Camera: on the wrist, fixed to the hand. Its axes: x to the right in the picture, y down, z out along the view.
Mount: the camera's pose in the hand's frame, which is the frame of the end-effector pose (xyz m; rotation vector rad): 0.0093 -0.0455 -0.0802 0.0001 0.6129 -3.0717
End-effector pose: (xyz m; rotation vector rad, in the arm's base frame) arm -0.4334 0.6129 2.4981 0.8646 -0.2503 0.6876
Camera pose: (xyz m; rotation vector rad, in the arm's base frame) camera -0.4023 0.6582 2.4235 0.1414 1.4691 -1.9353
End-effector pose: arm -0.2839 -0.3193 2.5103 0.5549 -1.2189 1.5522
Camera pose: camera -0.2276 -0.2457 2.5068 0.8189 0.7163 -1.0120
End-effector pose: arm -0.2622 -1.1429 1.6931 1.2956 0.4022 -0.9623
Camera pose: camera -0.2723 -1.0706 1.6360 0.2196 -1.7229 1.3592
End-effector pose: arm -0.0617 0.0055 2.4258 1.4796 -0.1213 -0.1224
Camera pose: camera -0.0403 0.0790 2.3735 -0.2089 -2.4624 1.8059
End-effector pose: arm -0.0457 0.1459 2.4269 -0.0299 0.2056 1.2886
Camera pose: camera -0.0106 0.1310 2.3424 -0.4950 0.3336 -1.8264
